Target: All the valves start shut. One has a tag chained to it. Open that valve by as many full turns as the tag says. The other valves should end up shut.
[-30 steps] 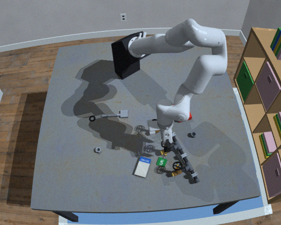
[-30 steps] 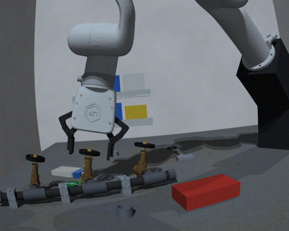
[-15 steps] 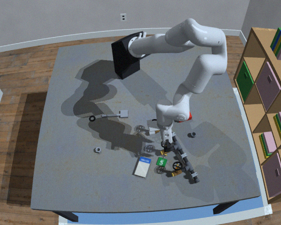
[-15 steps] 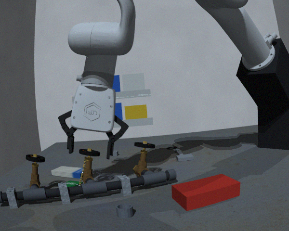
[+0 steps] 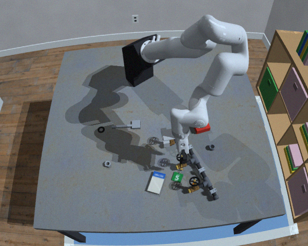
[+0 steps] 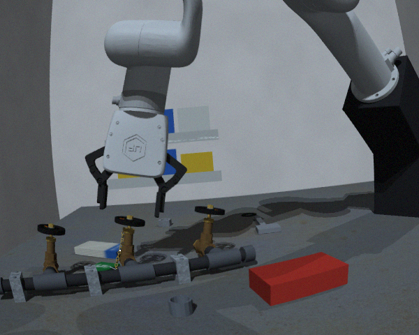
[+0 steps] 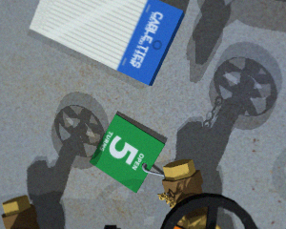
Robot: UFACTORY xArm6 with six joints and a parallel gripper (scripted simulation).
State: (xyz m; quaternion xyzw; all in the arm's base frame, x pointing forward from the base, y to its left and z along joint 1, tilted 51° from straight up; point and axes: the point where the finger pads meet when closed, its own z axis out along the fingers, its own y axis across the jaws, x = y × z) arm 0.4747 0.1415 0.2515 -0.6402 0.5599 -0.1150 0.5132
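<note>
Now: the green tag 110 mm below my hand and 70 mm ahead of it. From my hand the other things lie so: notepad 130 mm ahead, 110 mm below, 90 mm to the right; then grey flat tool 320 mm to the right, 160 mm behind, 110 mm below; then red block 270 mm behind, 100 mm below, 50 mm to the left.
</note>
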